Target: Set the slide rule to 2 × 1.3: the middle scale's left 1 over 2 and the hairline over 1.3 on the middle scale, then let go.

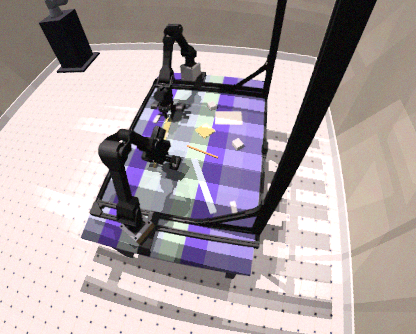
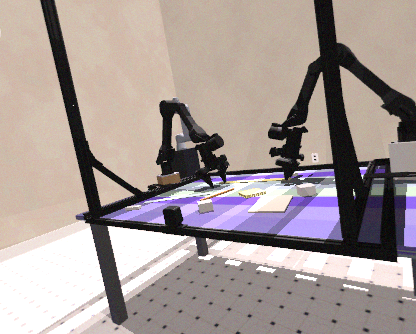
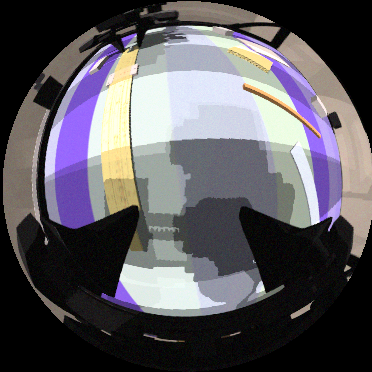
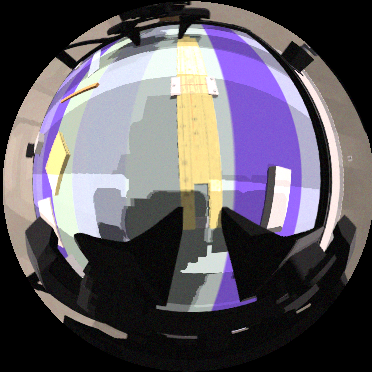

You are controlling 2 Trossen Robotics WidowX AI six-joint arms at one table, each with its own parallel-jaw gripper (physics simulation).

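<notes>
The yellow slide rule [image 1: 167, 125] [image 2: 256, 180] [image 3: 117, 138] [image 4: 199, 138] lies flat along the left side of the checked table. Its clear cursor [image 3: 121, 72] [image 4: 193, 86], with white end pieces, sits across the rule partway along. My right gripper [image 1: 168, 113] [image 2: 287, 175] [image 4: 201, 211] is down at one end of the rule and shut across it; the middle strip is drawn back there, leaving a notch. My left gripper [image 1: 165, 162] [image 2: 216, 181] [image 3: 189, 212] is open and empty, hovering over the table beside the rule's other end.
An orange pencil [image 1: 202, 151] [image 2: 216, 194], a yellow pad [image 1: 205, 131] [image 2: 251, 192], a white sheet [image 1: 228, 117], a long white strip [image 1: 203, 185] and white blocks [image 1: 238, 144] [image 1: 212, 105] lie on the table. Black frame posts [image 1: 273, 50] stand at its edges.
</notes>
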